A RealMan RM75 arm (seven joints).
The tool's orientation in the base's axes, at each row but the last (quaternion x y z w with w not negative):
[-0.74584, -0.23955, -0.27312, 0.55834]
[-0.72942, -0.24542, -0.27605, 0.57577]
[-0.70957, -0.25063, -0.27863, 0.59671]
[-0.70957, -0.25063, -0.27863, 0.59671]
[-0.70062, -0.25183, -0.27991, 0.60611]
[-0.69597, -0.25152, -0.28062, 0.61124]
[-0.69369, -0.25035, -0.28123, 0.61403]
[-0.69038, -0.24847, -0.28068, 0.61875]
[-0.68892, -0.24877, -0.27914, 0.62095]
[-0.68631, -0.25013, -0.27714, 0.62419]
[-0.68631, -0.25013, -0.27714, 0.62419]
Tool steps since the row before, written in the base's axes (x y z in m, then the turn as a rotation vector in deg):
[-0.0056, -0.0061, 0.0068, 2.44, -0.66, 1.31]
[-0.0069, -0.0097, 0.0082, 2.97, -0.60, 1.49]
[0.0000, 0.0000, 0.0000, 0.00, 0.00, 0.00]
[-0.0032, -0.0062, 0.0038, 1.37, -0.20, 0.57]
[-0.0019, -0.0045, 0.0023, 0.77, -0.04, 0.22]
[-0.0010, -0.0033, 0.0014, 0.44, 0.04, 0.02]
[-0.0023, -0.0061, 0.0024, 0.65, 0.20, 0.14]
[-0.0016, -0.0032, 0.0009, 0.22, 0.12, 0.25]
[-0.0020, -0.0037, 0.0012, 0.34, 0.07, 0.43]
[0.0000, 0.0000, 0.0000, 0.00, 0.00, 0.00]
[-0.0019, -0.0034, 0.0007, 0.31, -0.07, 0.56]
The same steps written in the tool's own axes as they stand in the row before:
[0.0001, -0.0069, -0.0082, 2.65, 0.87, -0.59]
[0.0002, -0.0083, -0.0118, 3.16, 1.09, -0.50]
[0.0000, 0.0000, 0.0000, 0.00, 0.00, 0.00]
[0.0002, -0.0039, -0.0069, 1.38, 0.57, -0.14]
[0.0002, -0.0023, -0.0049, 0.70, 0.38, 0.00]
[0.0002, -0.0013, -0.0035, 0.33, 0.29, 0.07]
[0.0000, -0.0026, -0.0065, 0.56, 0.33, 0.24]
[-0.0005, -0.0014, -0.0034, 0.33, -0.04, 0.12]
[-0.0006, -0.0019, -0.0039, 0.54, -0.08, 0.06]
[0.0000, 0.0000, 0.0000, 0.00, 0.00, 0.00]
[-0.0009, -0.0015, -0.0036, 0.61, -0.18, -0.09]

